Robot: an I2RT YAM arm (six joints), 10 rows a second.
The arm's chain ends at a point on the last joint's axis. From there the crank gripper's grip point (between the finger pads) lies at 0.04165 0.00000 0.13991 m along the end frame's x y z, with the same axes.
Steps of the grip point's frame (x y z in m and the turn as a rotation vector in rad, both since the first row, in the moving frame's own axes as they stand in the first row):
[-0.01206 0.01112 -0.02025 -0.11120 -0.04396 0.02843]
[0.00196 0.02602 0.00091 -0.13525 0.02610 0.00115]
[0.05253 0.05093 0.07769 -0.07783 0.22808 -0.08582]
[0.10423 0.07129 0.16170 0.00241 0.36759 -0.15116]
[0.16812 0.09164 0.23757 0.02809 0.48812 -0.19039]
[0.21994 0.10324 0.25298 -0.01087 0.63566 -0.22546]
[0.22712 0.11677 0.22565 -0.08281 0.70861 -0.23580]
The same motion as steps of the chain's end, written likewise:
[-0.00565 -0.00559 -0.02101 -0.11120 -0.04396 0.02843]
[-0.00166 0.00718 0.00332 -0.13525 0.02610 0.00115]
[0.02173 0.04542 0.09099 -0.07783 0.22808 -0.08582]
[0.05742 0.08157 0.18595 0.00241 0.36759 -0.15116]
[0.10887 0.10904 0.27343 0.02809 0.48812 -0.19039]
[0.14655 0.12032 0.30466 -0.01087 0.63566 -0.22546]
[0.14682 0.12748 0.28604 -0.08281 0.70861 -0.23580]

